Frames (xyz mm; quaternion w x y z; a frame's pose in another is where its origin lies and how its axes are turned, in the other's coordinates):
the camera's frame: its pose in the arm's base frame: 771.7 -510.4 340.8 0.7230 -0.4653 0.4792 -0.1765
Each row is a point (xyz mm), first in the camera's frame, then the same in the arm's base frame.
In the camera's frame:
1: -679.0 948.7 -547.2
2: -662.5 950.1 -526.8
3: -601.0 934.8 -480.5
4: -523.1 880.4 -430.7
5: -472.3 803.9 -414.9
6: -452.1 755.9 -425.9
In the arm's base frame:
1: -203.1 168.9 -158.0
2: -178.0 168.3 -165.7
3: -106.0 140.8 -180.3
4: -15.7 83.8 -170.3
5: 36.8 17.5 -131.1
6: 46.2 -26.4 -102.5

